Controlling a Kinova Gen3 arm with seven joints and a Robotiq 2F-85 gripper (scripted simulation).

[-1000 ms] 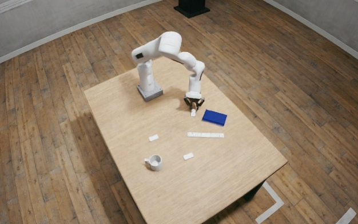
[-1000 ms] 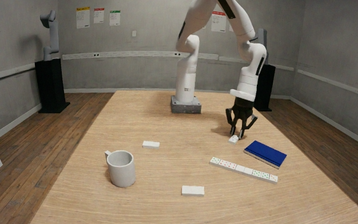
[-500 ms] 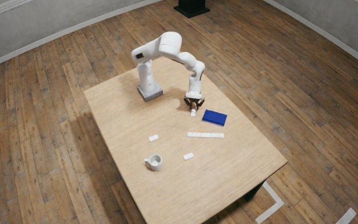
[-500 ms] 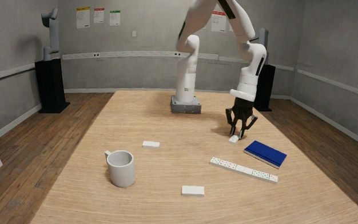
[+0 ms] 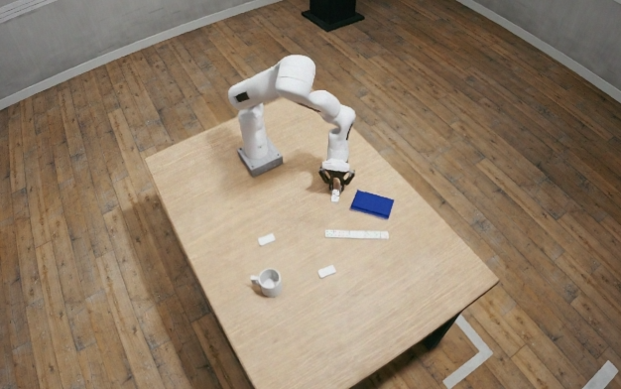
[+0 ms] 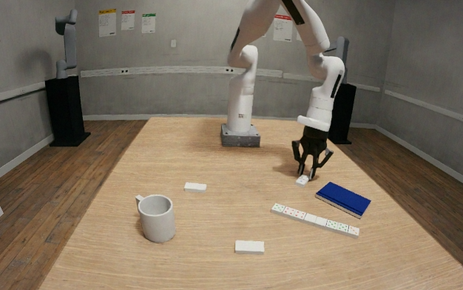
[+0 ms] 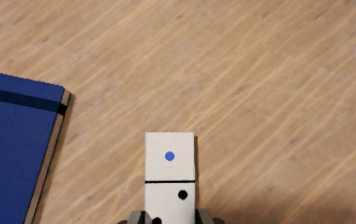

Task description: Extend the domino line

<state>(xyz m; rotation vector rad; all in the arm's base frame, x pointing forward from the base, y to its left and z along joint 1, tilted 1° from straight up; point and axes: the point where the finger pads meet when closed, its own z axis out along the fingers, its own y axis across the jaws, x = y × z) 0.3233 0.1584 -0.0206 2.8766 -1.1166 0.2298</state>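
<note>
Right now the blue book is 130 mm ahead of my hand, 70 mm to the left of it and 20 mm below it. From my hand the other things lie so: grey mug 200 mm ahead, 400 mm to the right, 10 mm above.
</note>
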